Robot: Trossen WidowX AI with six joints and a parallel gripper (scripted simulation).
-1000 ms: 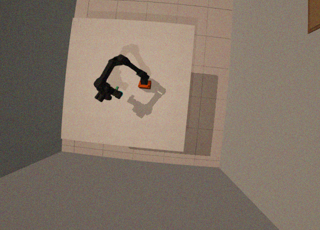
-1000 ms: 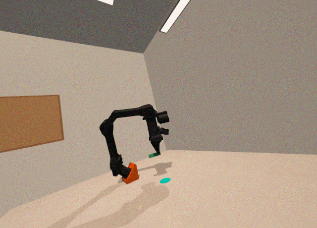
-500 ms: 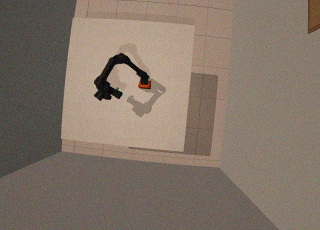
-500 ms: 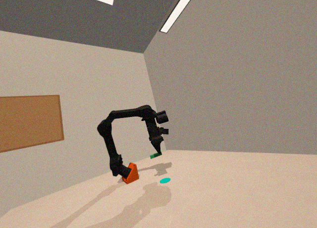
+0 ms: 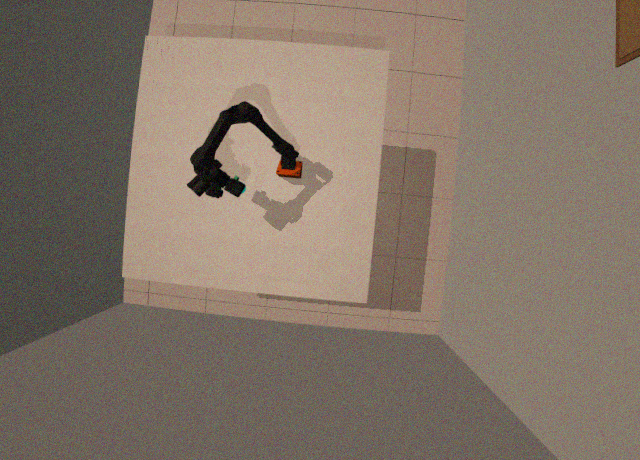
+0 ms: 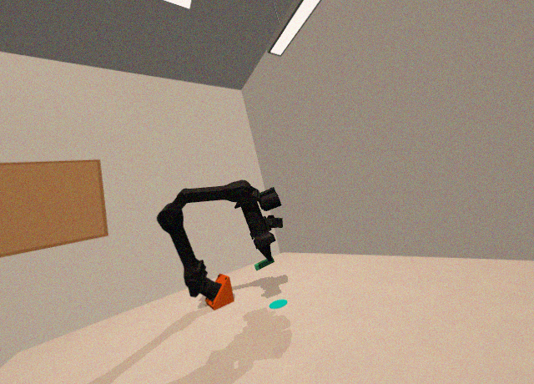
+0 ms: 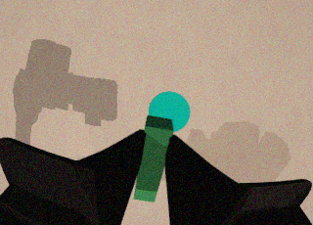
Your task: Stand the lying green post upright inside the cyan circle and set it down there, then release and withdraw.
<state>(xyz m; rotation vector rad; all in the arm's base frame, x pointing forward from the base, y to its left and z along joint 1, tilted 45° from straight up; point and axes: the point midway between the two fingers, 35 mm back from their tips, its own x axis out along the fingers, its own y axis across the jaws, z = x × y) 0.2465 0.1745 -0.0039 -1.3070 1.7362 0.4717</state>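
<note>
Right now my gripper tip is 1 cm to the left of the cyan circle and 13 cm above it. Also, from my gripper tip: green post (1 cm behind, 2 cm to the right, 1 cm below).
</note>
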